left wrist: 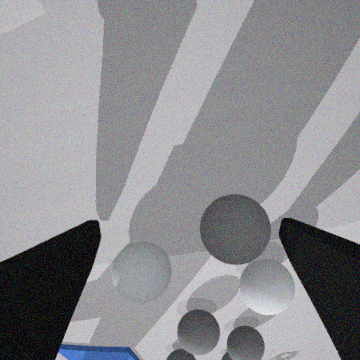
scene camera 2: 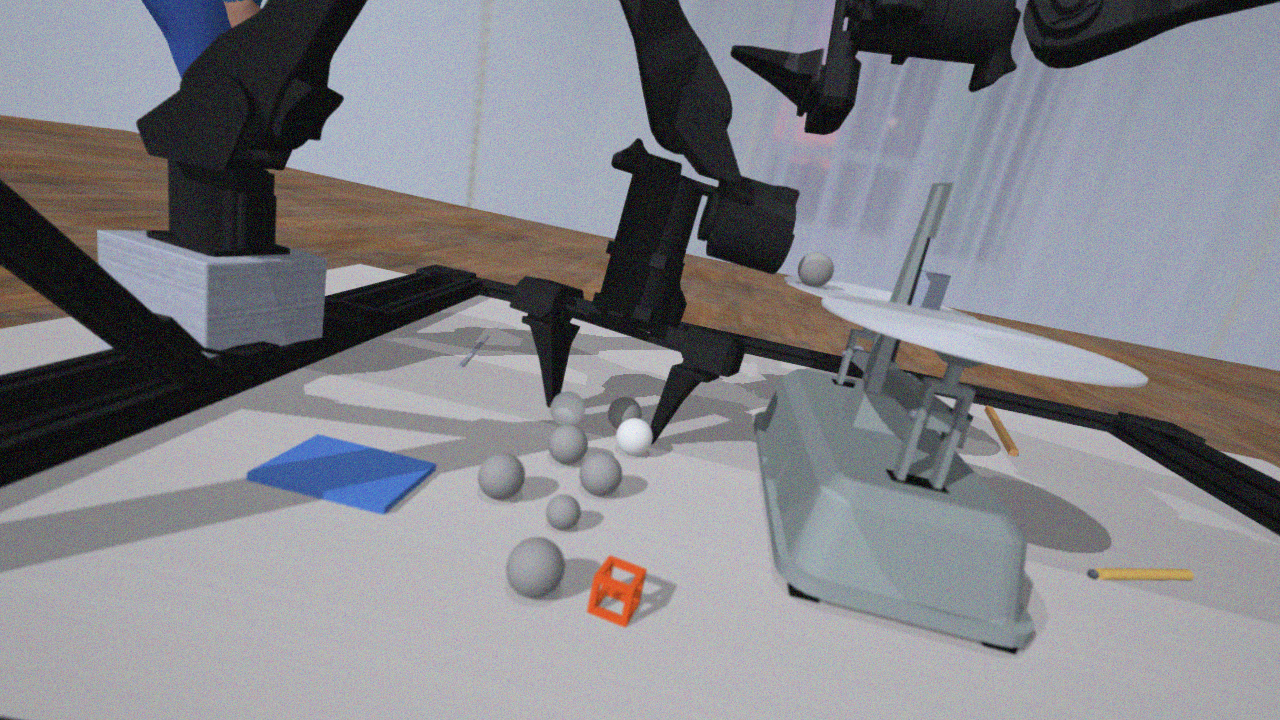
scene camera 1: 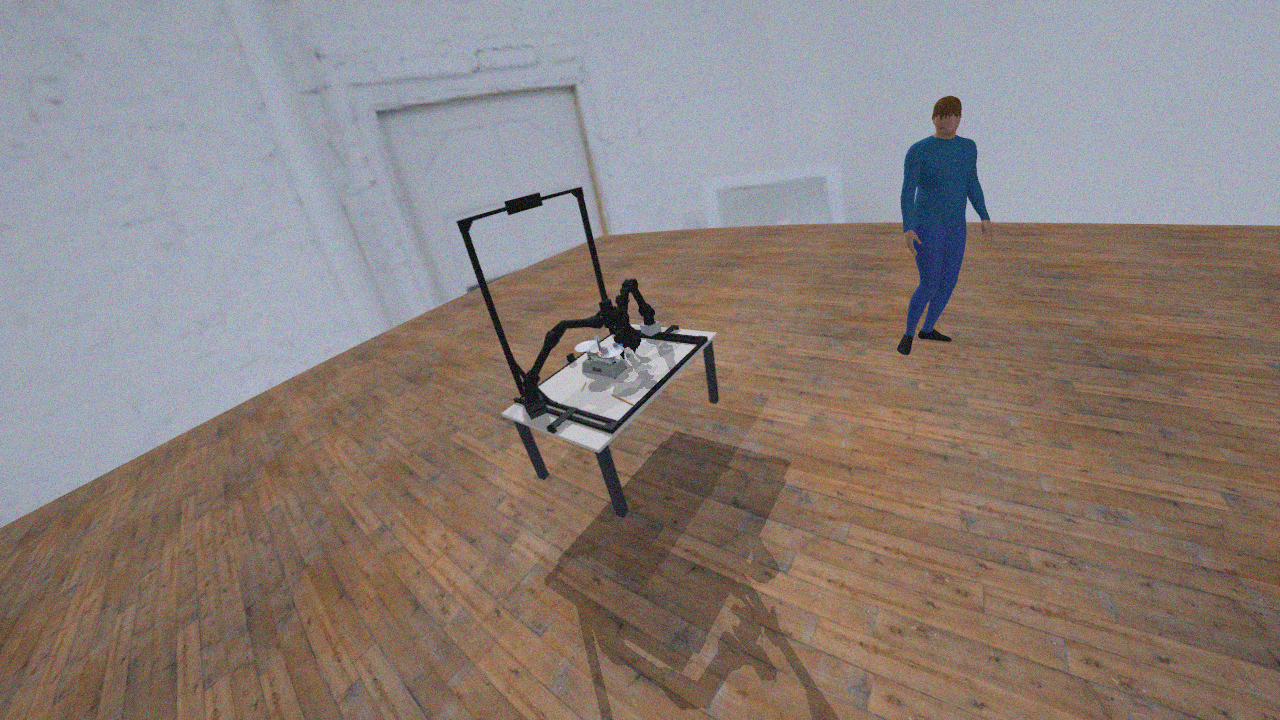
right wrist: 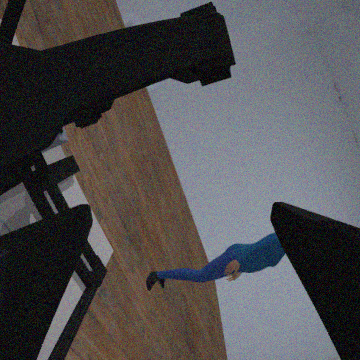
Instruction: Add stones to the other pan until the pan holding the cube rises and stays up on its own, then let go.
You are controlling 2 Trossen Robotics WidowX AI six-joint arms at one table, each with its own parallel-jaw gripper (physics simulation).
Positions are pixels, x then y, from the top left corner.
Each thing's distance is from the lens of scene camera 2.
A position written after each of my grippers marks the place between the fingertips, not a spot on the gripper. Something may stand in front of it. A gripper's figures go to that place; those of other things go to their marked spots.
my left gripper [scene camera 2: 599, 424]: 55 cm
orange wire-frame cube [scene camera 2: 630, 594]: 33 cm
